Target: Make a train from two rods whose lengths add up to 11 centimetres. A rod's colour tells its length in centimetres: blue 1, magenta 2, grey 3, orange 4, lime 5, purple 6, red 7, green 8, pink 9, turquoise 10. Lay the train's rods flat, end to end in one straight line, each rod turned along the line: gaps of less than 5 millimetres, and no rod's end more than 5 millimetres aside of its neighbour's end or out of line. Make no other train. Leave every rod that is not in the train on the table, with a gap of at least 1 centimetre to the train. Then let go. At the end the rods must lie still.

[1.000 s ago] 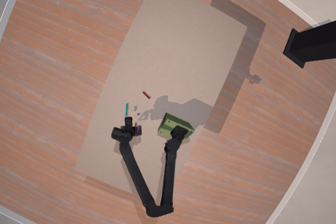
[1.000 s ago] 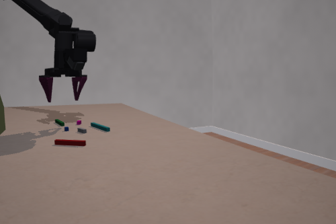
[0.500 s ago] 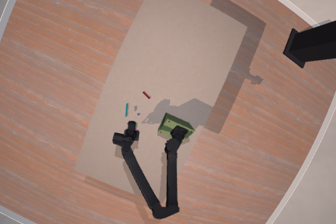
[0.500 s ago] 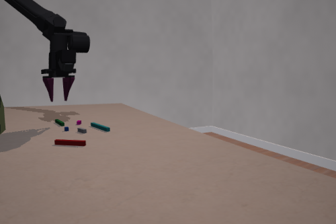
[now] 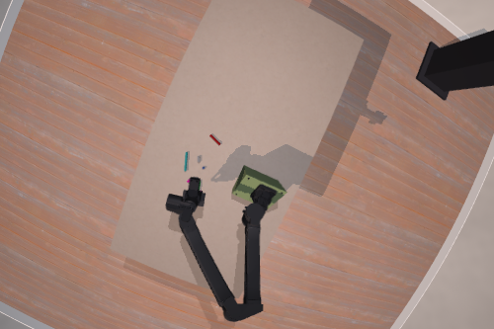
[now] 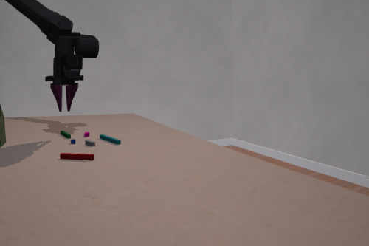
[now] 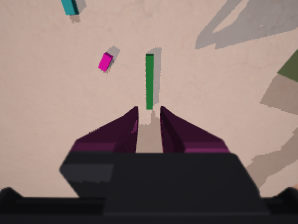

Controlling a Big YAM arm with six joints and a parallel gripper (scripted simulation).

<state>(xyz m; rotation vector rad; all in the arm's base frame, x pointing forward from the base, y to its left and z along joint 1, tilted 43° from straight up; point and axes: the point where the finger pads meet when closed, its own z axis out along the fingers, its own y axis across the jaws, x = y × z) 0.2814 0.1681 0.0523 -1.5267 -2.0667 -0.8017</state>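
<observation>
The green rod lies 7 cm below my hand. From my hand the other things lie so: magenta rod 6 cm ahead, 1 cm to the right, 7 cm below; grey rod 6 cm ahead, 14 cm to the right, 7 cm below; blue rod 2 cm ahead, 11 cm to the right, 7 cm below.
</observation>
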